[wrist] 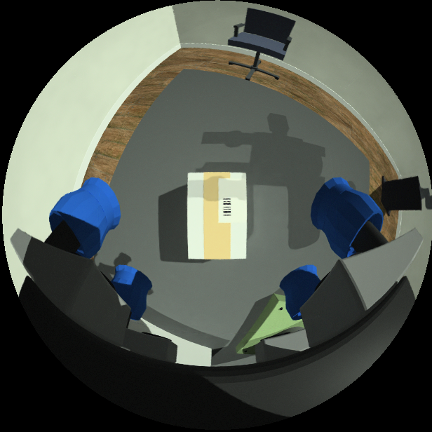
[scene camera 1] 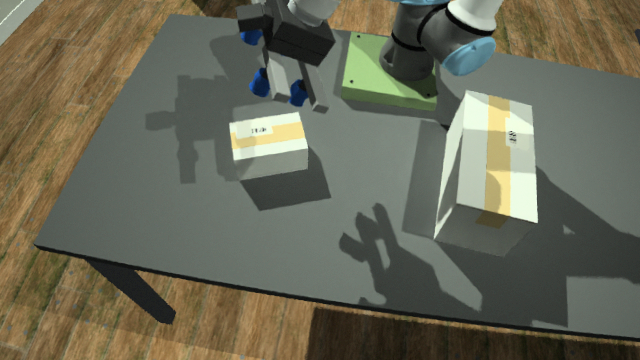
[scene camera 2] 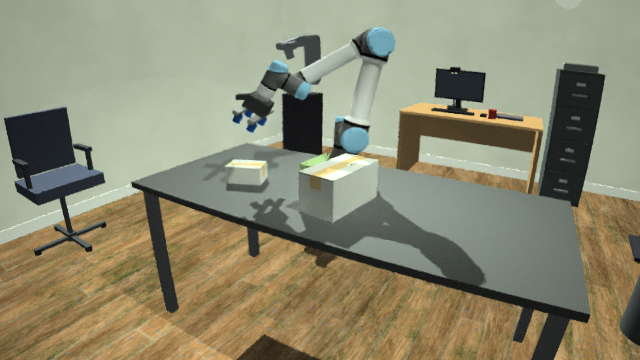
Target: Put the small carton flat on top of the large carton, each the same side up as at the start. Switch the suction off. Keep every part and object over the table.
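Where they show: arm's base, origin of the base link: point(scene camera 1: 405, 62).
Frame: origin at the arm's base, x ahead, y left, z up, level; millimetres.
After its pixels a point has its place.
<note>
The small carton point(scene camera 1: 270, 145) {x 412, y -250, z 43 mm} point(scene camera 2: 240, 176) {x 439, y -250, z 2 mm} point(wrist: 195, 230) is white with a tan tape strip and a barcode label on its upward face. It rests flat on the grey table point(scene camera 1: 150, 215) {x 607, y -466, z -34 mm} point(scene camera 2: 500, 225) {x 174, y 785, z -34 mm} point(wrist: 200, 100), left of the large carton. The large carton point(scene camera 1: 472, 160) {x 398, y 157, z 120 mm} point(scene camera 2: 317, 200) {x 504, y 216, z 31 mm}, white with tan tape and a label on top, stands on the table at the right in scene camera 1. My gripper point(scene camera 1: 276, 65) {x 379, y -246, z 231 mm} point(scene camera 2: 250, 120) {x 379, y -246, z 231 mm} point(wrist: 216, 250), with four blue suction cups, is open and holds nothing. It hangs tilted, high above the table and clear of the small carton.
The arm stands on a green base plate point(scene camera 1: 365, 65) {x 52, y -105, z 6 mm} point(scene camera 2: 314, 161) {x 78, y -119, z 7 mm} point(wrist: 267, 320) at the table's back edge, between the cartons in scene camera 1. An office chair point(scene camera 2: 60, 175) point(wrist: 260, 42) and a wooden desk point(scene camera 2: 465, 125) stand away from the table.
</note>
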